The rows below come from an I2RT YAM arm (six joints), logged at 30 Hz.
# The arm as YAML. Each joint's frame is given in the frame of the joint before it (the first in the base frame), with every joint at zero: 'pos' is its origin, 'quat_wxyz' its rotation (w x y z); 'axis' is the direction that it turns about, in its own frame. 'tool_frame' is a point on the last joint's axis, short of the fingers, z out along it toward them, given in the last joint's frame.
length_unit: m
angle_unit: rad
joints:
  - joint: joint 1
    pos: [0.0, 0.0, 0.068]
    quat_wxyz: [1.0, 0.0, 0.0, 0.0]
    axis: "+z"
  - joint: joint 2
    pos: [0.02, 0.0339, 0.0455]
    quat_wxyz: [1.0, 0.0, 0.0, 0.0]
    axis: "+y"
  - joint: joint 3
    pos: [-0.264, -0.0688, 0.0]
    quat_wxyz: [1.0, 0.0, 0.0, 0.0]
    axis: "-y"
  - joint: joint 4
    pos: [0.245, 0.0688, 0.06]
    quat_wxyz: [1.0, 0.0, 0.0, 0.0]
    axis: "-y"
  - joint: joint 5
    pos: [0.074, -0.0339, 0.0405]
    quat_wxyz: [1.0, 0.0, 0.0, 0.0]
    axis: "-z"
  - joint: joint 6
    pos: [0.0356, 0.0, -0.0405]
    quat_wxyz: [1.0, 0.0, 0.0, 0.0]
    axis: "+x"
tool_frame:
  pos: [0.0, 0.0, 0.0]
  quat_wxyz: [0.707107, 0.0, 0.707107, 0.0]
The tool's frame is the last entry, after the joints.
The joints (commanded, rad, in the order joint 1, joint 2, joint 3, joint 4, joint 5, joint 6), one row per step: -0.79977 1.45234 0.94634 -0.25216 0.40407 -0.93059; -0.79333 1.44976 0.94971 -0.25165 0.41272 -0.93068; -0.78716 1.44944 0.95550 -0.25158 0.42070 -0.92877; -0.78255 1.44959 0.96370 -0.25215 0.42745 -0.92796; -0.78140 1.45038 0.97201 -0.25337 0.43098 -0.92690; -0.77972 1.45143 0.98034 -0.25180 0.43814 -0.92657; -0.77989 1.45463 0.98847 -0.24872 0.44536 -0.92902; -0.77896 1.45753 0.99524 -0.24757 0.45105 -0.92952; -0.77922 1.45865 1.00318 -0.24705 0.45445 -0.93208; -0.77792 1.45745 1.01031 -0.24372 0.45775 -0.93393; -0.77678 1.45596 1.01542 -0.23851 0.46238 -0.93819; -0.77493 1.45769 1.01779 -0.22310 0.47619 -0.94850; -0.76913 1.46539 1.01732 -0.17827 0.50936 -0.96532; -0.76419 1.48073 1.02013 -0.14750 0.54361 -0.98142; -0.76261 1.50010 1.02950 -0.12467 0.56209 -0.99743
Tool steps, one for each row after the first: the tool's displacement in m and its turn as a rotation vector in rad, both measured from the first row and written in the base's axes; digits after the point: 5 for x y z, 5 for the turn. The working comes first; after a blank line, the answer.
Tool pose at each row, in the base's axes (x y z in m, rotation vector in rad; the steps are taken from these numbers as rounded here): 0.20577 -0.23185 0.23600 0.05969 2.65316 -1.21698; 0.20712 -0.23079 0.23795 0.05812 2.64743 -1.22842; 0.20883 -0.23017 0.23999 0.05915 2.64106 -1.23835; 0.21045 -0.23007 0.24262 0.06055 2.63370 -1.24864; 0.21140 -0.23066 0.24502 0.06456 2.62745 -1.25578; 0.21251 -0.23135 0.24761 0.07002 2.61970 -1.26834; 0.21344 -0.23267 0.24963 0.07416 2.61433 -1.28183; 0.21443 -0.23349 0.25113 0.07751 2.61061 -1.29076; 0.21509 -0.23442 0.25347 0.07912 2.60483 -1.29990; 0.21595 -0.23483 0.25647 0.08100 2.59369 -1.31090; 0.21660 -0.23517 0.25907 0.08100 2.58368 -1.32412; 0.21770 -0.23603 0.26075 0.08000 2.57380 -1.35097; 0.22085 -0.23793 0.26237 0.08693 2.54827 -1.41011; 0.22415 -0.24035 0.26159 0.09143 2.54257 -1.45846; 0.22776 -0.24385 0.26085 0.08781 2.53954 -1.48905

0.00135 0.00106 0.00195 -0.00878 -0.00020 0.00019; 0.00306 0.00168 0.00399 -0.01664 -0.00214 -0.00068; 0.00468 0.00178 0.00662 -0.02500 -0.00483 -0.00156; 0.00563 0.00119 0.00902 -0.03093 -0.00843 -0.00370; 0.00674 0.00050 0.01161 -0.04049 -0.01157 -0.00758; 0.00767 -0.00082 0.01363 -0.04997 -0.01197 -0.01168; 0.00866 -0.00164 0.01513 -0.05625 -0.01249 -0.01473; 0.00932 -0.00257 0.01747 -0.06343 -0.01415 -0.01609; 0.01018 -0.00298 0.02047 -0.07342 -0.01956 -0.01635; 0.01083 -0.00332 0.02307 -0.08455 -0.02260 -0.01639; 0.01193 -0.00418 0.02475 -0.10385 -0.01969 -0.01929; 0.01508 -0.00608 0.02637 -0.14678 -0.01789 -0.03059; 0.01838 -0.00850 0.02559 -0.17661 -0.00295 -0.04420; 0.02199 -0.01200 0.02485 -0.19561 0.00893 -0.04906
